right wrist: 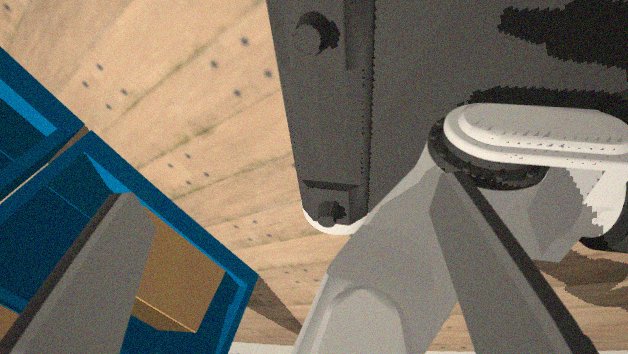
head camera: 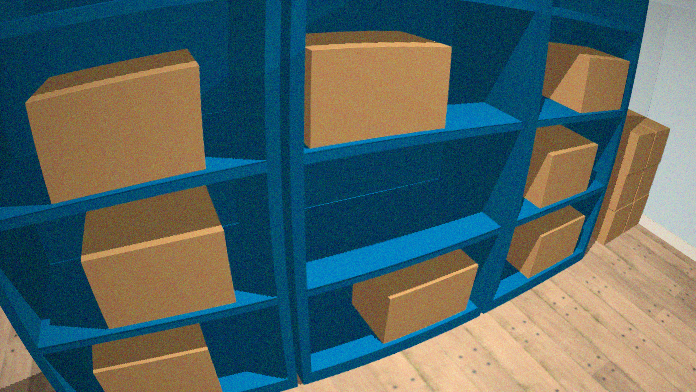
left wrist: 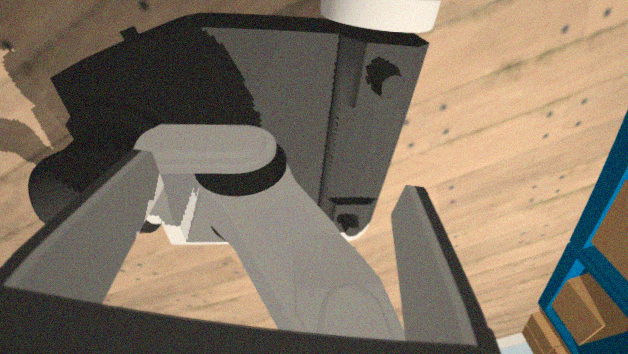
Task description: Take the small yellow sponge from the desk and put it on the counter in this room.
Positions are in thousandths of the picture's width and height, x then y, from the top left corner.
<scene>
In view: my left gripper (left wrist: 443, 521) and my right gripper (right wrist: 461, 569).
</scene>
